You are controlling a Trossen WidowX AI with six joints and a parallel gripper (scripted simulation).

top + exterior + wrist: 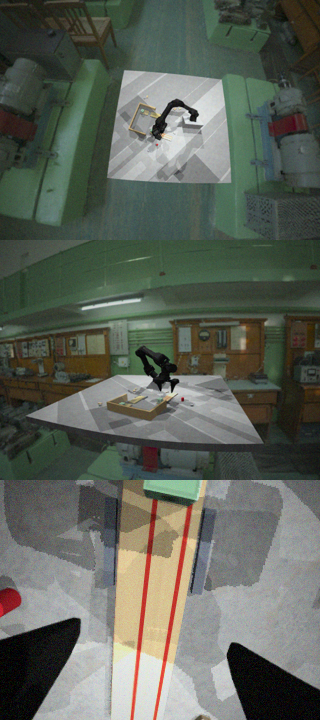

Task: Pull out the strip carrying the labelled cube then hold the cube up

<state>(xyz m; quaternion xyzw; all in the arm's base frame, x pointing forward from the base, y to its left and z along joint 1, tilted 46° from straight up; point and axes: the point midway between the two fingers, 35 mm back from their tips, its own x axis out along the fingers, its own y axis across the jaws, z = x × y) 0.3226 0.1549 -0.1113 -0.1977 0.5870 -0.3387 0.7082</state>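
The red piece lies 120 mm to the left of my gripper tip, 40 mm below it and 20 mm ahead of it.
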